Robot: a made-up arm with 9 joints. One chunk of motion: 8 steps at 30 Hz.
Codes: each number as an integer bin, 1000 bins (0 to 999) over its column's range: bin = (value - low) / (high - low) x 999, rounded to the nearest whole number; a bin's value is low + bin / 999 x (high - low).
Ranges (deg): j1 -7..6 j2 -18..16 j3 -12..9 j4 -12..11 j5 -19..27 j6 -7..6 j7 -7..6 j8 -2..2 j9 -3..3
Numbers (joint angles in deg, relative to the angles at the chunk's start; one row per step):
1: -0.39 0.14 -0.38 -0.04 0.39 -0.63 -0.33 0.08 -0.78
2: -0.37 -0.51 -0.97 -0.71 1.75 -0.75 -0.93 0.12 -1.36
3: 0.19 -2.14 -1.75 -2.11 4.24 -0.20 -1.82 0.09 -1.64
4: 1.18 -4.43 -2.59 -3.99 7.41 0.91 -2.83 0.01 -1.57
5: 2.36 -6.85 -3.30 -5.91 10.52 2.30 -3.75 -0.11 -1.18
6: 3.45 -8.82 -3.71 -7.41 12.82 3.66 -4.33 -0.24 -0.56
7: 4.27 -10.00 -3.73 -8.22 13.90 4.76 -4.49 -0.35 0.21
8: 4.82 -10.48 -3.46 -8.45 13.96 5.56 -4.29 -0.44 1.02
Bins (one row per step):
1: 508 533 553 519 421 490 513 519 370
2: 509 514 525 490 451 480 466 529 273
3: 553 466 488 430 505 523 398 522 226
4: 629 399 448 348 574 608 320 502 238
5: 719 328 414 265 641 715 250 472 303
6: 803 270 394 199 691 819 205 440 406
7: 866 235 393 164 715 904 193 412 534
8: 908 221 406 154 716 965 208 390 669

